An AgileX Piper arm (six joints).
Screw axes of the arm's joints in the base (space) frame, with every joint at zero. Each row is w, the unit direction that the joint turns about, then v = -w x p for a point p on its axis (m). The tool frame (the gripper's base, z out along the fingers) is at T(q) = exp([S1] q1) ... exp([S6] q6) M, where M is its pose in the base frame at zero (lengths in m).
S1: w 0 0 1 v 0 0 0
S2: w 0 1 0 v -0.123 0 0
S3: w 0 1 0 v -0.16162 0 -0.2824
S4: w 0.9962 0 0.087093 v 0 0.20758 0
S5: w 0 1 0 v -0.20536 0 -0.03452
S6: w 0.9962 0 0.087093 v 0 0.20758 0
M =
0.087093 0 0.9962 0.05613
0 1 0 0
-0.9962 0 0.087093 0.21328
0 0 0 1
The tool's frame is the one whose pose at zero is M.
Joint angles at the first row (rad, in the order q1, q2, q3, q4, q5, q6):
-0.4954 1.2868 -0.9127 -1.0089 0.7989 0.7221
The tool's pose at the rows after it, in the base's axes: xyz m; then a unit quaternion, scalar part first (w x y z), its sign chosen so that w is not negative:
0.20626, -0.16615, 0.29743, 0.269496, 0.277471, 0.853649, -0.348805
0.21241, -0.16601, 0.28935, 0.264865, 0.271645, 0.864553, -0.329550
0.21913, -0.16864, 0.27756, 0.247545, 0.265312, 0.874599, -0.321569
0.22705, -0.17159, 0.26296, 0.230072, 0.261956, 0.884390, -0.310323
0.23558, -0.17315, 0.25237, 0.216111, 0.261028, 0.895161, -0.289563
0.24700, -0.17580, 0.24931, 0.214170, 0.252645, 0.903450, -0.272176
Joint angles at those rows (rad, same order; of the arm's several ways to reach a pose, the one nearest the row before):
-0.4954 1.2964 -0.9127 -0.9080 0.7353 0.6633
-0.4954 1.3215 -0.9128 -0.8619 0.7109 0.6327
-0.4954 1.3639 -0.9127 -0.8495 0.7033 0.6206
-0.4954 1.4158 -0.9127 -0.8370 0.6901 0.6190
-0.4954 1.4619 -0.9287 -0.7804 0.6816 0.5826
-0.4954 1.5032 -0.9677 -0.7205 0.6692 0.5240

